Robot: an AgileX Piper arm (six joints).
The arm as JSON. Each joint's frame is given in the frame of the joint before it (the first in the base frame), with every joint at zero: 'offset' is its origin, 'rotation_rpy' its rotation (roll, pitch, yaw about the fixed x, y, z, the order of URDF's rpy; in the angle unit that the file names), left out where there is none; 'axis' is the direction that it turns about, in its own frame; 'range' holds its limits. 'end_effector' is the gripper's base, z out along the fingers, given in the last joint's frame.
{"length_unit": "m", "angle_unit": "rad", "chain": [
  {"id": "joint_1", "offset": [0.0, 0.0, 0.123], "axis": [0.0, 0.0, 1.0], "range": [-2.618, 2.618]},
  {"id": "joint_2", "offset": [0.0, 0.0, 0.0], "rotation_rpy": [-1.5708, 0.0, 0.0], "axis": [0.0, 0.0, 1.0], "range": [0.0, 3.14]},
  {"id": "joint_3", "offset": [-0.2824, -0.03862, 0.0], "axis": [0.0, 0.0, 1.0], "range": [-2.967, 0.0]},
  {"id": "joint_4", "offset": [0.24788, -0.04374, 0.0], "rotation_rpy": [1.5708, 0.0, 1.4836], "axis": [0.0, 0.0, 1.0], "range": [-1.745, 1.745]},
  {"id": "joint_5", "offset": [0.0, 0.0, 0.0], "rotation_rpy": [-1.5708, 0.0, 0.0], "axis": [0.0, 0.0, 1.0], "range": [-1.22, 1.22]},
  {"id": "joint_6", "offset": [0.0, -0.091, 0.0], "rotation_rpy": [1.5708, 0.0, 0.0], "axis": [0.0, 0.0, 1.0], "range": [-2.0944, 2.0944]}
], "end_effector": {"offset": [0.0, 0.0, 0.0]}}
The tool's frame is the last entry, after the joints.
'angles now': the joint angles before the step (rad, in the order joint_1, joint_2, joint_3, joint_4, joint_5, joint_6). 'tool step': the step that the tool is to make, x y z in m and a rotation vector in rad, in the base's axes. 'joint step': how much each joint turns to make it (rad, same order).
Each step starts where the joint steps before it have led.
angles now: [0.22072, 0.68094, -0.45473, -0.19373, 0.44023, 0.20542]
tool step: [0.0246, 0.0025, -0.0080, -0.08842, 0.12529, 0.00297]
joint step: [0.00023, 0.15712, -0.05234, -0.05850, 0.03783, 0.00029]
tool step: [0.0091, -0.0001, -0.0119, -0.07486, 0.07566, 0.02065]
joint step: [0.00020, 0.07292, -0.00153, -0.04282, 0.01705, -0.01931]
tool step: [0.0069, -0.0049, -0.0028, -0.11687, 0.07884, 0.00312]
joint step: [-0.00036, 0.05512, -0.03203, -0.09207, 0.08414, -0.00083]
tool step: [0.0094, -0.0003, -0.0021, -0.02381, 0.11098, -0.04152]
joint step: [-0.00199, 0.07515, -0.05411, 0.01455, 0.09953, -0.00016]
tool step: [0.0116, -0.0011, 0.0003, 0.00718, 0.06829, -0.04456]
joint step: [-0.02178, 0.06716, -0.05444, 0.03426, 0.05411, -0.00839]
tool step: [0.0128, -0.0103, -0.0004, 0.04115, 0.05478, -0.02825]
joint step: [-0.09395, 0.05941, -0.04878, 0.11590, 0.01409, -0.12806]
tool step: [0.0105, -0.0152, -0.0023, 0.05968, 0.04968, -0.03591]
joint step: [-0.11243, 0.05461, -0.03953, 0.13251, 0.01676, -0.14311]
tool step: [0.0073, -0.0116, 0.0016, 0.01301, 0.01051, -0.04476]
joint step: [-0.05845, 0.03143, -0.03270, 0.02531, 0.01089, -0.02643]
